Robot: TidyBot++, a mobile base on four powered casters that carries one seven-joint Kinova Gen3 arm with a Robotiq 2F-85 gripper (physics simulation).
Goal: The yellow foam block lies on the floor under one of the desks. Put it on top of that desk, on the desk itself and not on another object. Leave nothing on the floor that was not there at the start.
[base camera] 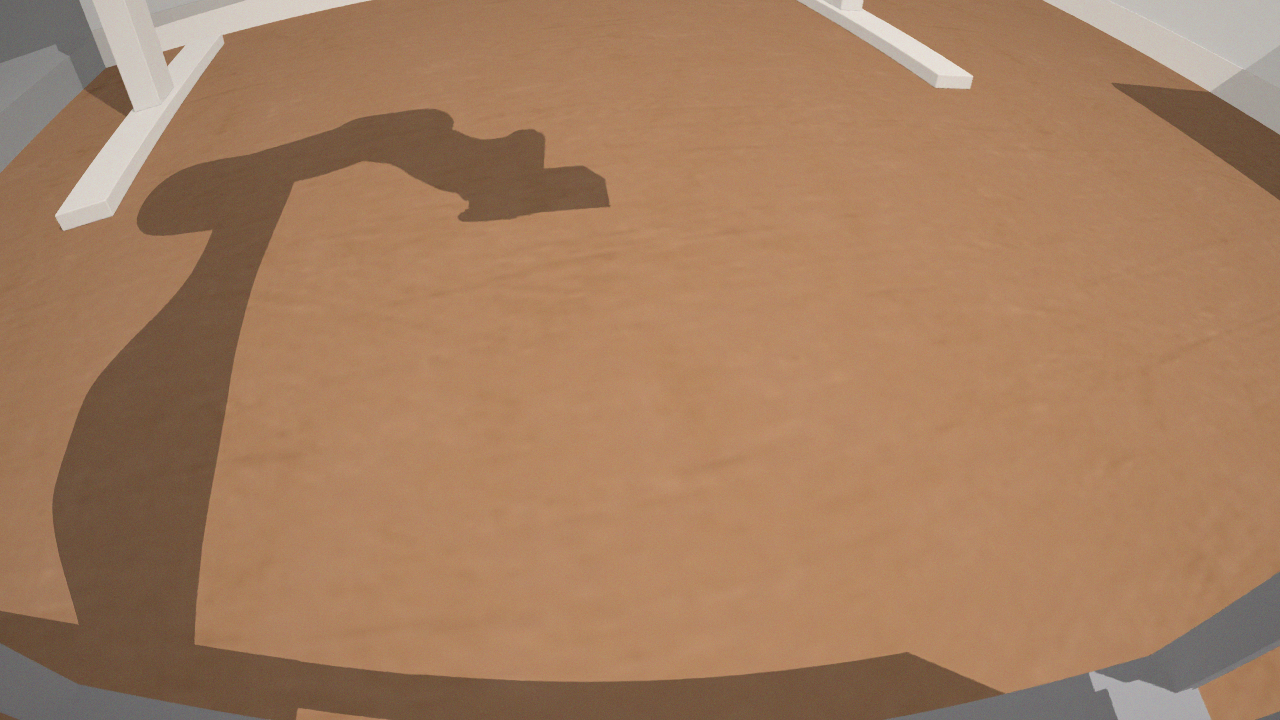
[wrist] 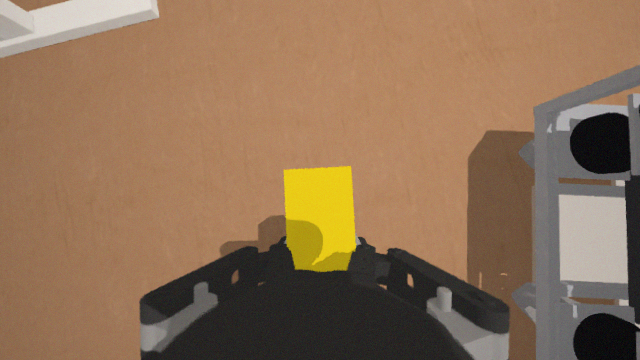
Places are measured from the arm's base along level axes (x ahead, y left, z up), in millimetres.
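Pixels of known places: gripper, fingertip midpoint: (wrist: 322, 241).
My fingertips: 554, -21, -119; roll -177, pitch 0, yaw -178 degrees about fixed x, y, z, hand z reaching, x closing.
Ahead of a thing's pixels: the offset from my fingertips to its top centre, as dx, dy, dz. "spot": to the spot under its first point.
The yellow foam block {+2, -16, +46} (wrist: 320, 205) is between the fingers of my gripper (wrist: 322, 241) in the wrist view, held above the brown floor. My gripper is shut on it, and a shadow falls across the block's lower part. The block and the gripper do not show in the base view, where the arm's shadow lies on the floor. White desk feet show in the base view, one foot {spot: +302, +686, -261} (base camera: 143, 147) at the upper left and another foot (base camera: 904, 49) at the top right of centre. A white foot {spot: +599, -446, -253} (wrist: 95, 20) also shows at the wrist view's upper left. No desk top shows in either view.
The grey frame of my base (wrist: 546, 225) stands at the right of the wrist view, with black wheels beside it. Pale walls with a white skirting (base camera: 1154, 40) run behind the desk feet in the base view. A dark shadow (base camera: 1217, 129) lies at the right by the wall.
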